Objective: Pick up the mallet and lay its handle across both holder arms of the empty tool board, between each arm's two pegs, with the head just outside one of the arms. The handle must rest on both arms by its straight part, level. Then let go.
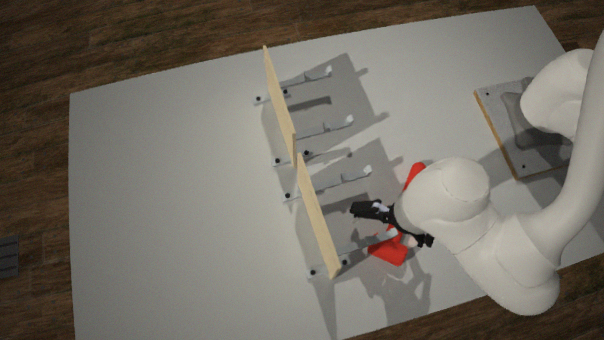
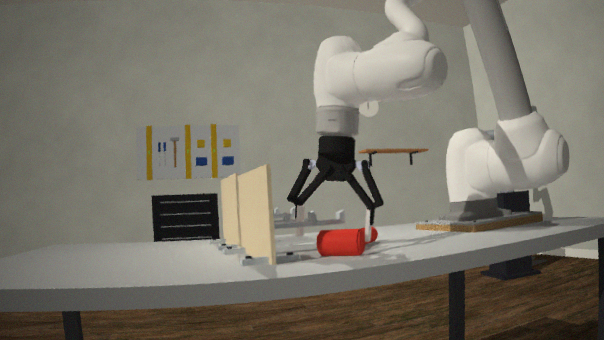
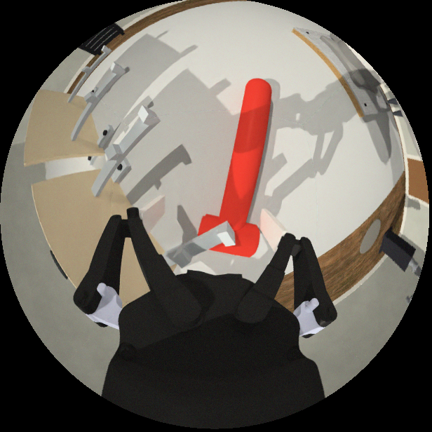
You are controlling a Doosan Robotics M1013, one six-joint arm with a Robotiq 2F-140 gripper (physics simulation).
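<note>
The red mallet [image 1: 395, 251] [image 2: 341, 242] [image 3: 246, 150] lies on the table, its head toward the near table edge and its handle pointing away. Two upright wooden tool boards carry no tools: the near board [image 1: 318, 215] [image 2: 257, 215] [image 3: 80, 210] and the far board [image 1: 280, 105] [image 2: 229, 210] [image 3: 60, 127]. The near board's nearer holder arm [image 1: 367, 242] [image 3: 200, 244] reaches out over the mallet's head; its other arm [image 1: 332, 183] [image 3: 132, 131] is farther back. My gripper [image 1: 385, 227] [image 2: 334, 231] [image 3: 212, 210] is open and empty, pointing down, low around the nearer arm's end and the mallet's head end.
The far board's two arms [image 1: 306, 77] [image 1: 325, 128] stick out on the same side. The robot's base plate [image 1: 505, 150] [image 2: 450, 227] [image 3: 330, 65] is on the table to the right. The table edge [image 2: 200, 287] runs close to the mallet's head.
</note>
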